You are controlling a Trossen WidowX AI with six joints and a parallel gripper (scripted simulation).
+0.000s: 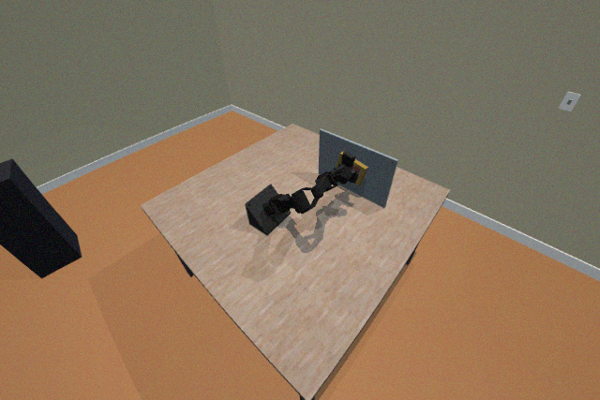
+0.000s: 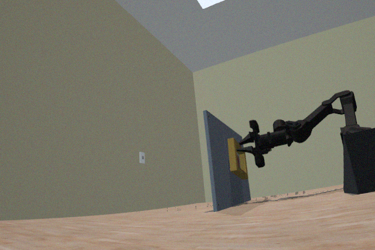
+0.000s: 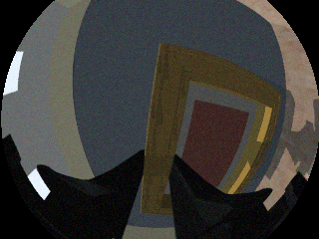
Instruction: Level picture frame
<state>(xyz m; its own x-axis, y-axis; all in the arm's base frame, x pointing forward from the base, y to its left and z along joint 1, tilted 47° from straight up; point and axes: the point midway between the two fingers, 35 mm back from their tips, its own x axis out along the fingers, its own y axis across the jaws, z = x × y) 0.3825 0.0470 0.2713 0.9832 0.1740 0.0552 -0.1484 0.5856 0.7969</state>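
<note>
My gripper tip is now 1 cm to the right of the gold picture frame and 5 cm above it. The rest, counted from my gripper tip: wall panel 2 cm ahead, 2 cm to the left, 7 cm below.
</note>
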